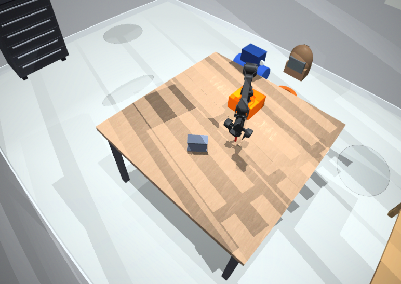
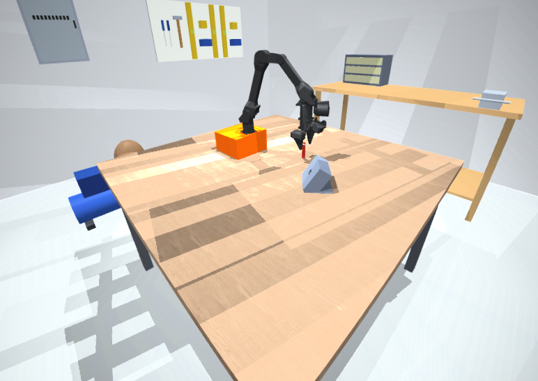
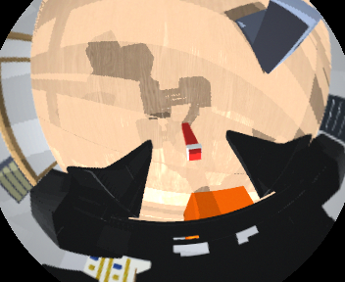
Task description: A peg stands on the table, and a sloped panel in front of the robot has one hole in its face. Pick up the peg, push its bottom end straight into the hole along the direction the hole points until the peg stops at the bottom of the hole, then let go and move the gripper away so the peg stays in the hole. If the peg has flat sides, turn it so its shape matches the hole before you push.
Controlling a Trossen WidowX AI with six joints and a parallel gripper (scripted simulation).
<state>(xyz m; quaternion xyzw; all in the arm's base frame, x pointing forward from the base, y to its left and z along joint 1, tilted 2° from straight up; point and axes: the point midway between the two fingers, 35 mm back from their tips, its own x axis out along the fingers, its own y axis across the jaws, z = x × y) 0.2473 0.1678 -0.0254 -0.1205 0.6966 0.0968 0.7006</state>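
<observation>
Now: the red peg 1 cm behind my gripper tip. The rest, counted from my gripper tip: grey-blue sloped panel 21 cm ahead, 14 cm to the right, 2 cm below.
</observation>
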